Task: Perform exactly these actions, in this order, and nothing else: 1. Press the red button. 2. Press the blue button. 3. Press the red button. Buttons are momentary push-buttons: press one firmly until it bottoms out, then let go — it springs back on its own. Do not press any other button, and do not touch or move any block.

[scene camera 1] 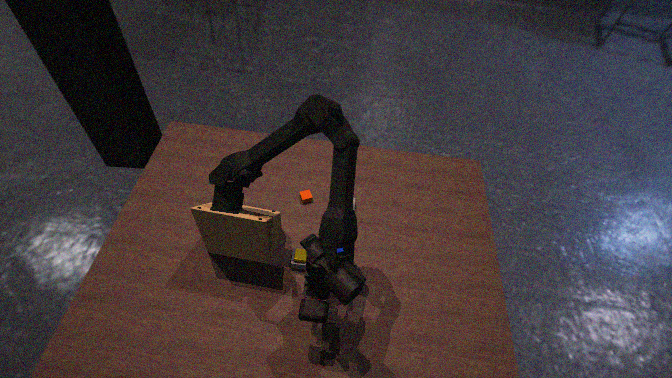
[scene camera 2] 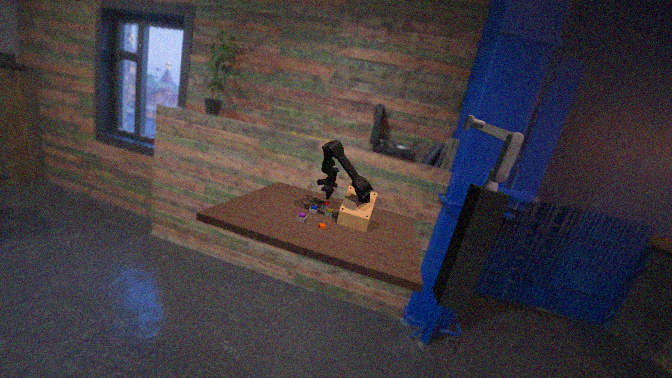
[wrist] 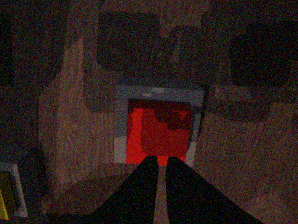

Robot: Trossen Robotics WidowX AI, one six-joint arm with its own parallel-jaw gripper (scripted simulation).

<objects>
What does the gripper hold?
Nothing.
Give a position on a red button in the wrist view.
159, 129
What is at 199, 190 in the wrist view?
The gripper.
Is the gripper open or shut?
Shut.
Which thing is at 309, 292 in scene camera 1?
The gripper.
</objects>
